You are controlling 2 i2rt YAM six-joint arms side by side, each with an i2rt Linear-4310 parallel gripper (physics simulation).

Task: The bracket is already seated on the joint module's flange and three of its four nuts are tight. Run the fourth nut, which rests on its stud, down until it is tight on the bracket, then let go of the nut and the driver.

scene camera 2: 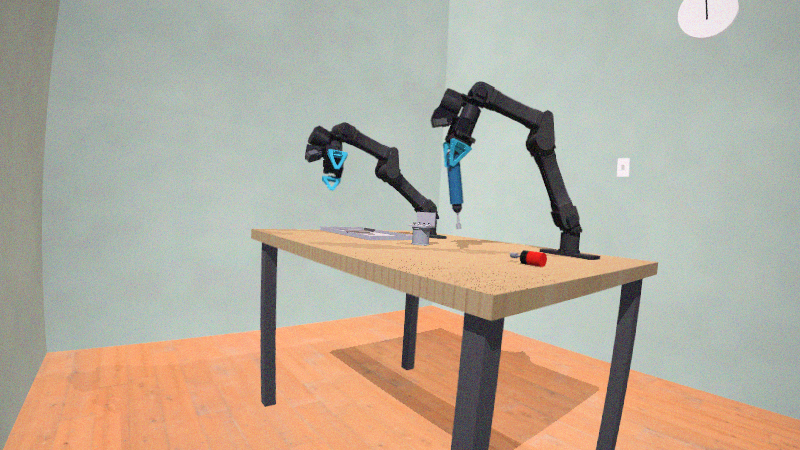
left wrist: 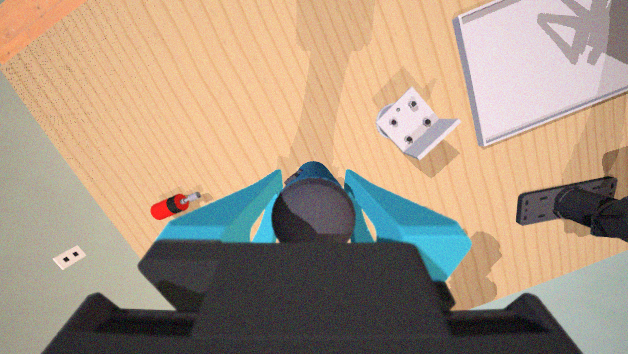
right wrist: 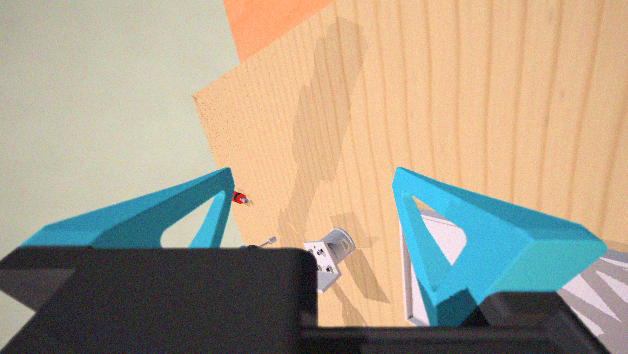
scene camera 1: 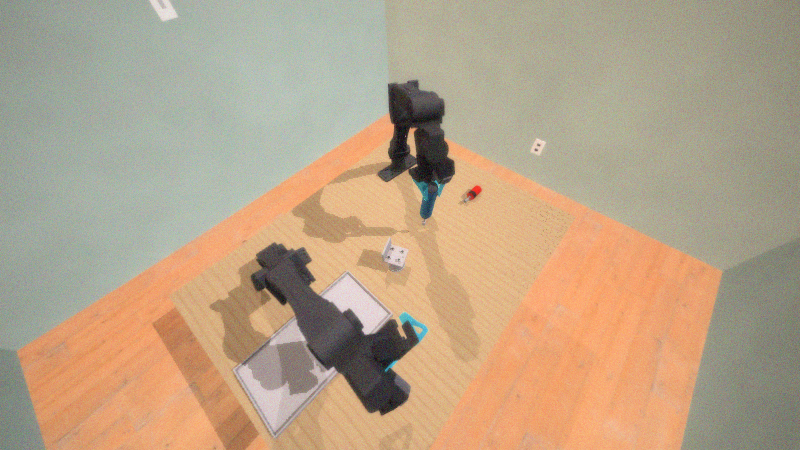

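Where they show: left gripper, fingertip midpoint: (scene camera 2: 448,166) (left wrist: 313,177) (scene camera 1: 432,198); right gripper, fingertip midpoint: (scene camera 2: 334,179) (right wrist: 313,176) (scene camera 1: 413,340); left arm's base, origin of the base link: (scene camera 2: 568,255) (scene camera 1: 398,168); right arm's base, origin of the base link: (left wrist: 563,200).
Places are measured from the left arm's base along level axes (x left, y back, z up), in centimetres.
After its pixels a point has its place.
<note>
My left gripper (scene camera 1: 429,191) {x -18.7, y -38.1, z 25.5 cm} (scene camera 2: 455,153) {x -18.7, y -38.1, z 25.5 cm} (left wrist: 313,177) {x -18.7, y -38.1, z 25.5 cm} is shut on the blue driver (scene camera 1: 426,208) {x -19.7, y -37.0, z 20.5 cm} (scene camera 2: 455,187) {x -16.3, y -37.0, z 19.2 cm}, which hangs tip down above the table, apart from the bracket. The driver's dark round end shows between the fingers in the left wrist view. The white bracket (scene camera 1: 396,253) {x -32.5, y -36.7, z 6.6 cm} (scene camera 2: 426,217) {x -34.2, y -34.4, z 9.2 cm} (left wrist: 409,122) {x -33.1, y -37.0, z 6.6 cm} (right wrist: 324,260) {x -34.1, y -37.3, z 6.6 cm} sits on the grey joint module (scene camera 1: 397,269) {x -34.6, y -39.5, z 1.5 cm} (scene camera 2: 420,235) {x -30.7, y -38.8, z 3.2 cm} (right wrist: 343,243) {x -35.2, y -38.9, z 2.1 cm}. Several studs with nuts show on it; which nut is loose I cannot tell. My right gripper (scene camera 1: 406,348) {x -49.2, y -63.1, z 20.2 cm} (scene camera 2: 333,170) {x -49.2, y -63.1, z 20.2 cm} (right wrist: 313,176) {x -49.2, y -63.1, z 20.2 cm} is open and empty, high above the table.
A red screwdriver (scene camera 1: 474,192) {x 11.4, y -34.9, z 3.3 cm} (scene camera 2: 534,258) {x 14.2, y -35.7, z 2.0 cm} (left wrist: 170,207) {x 11.0, y -34.4, z 3.4 cm} (right wrist: 238,197) {x 9.8, y -35.3, z 2.4 cm} lies on the table near my left arm. A shallow white tray (scene camera 1: 359,296) {x -50.1, y -38.1, z 0.4 cm} (left wrist: 505,90) {x -53.1, y -36.6, z 0.4 cm} lies beside the bracket, partly under my right arm. The right arm's base (left wrist: 537,207) {x -58.0, y -12.1, z 1.0 cm} shows in the left wrist view.
</note>
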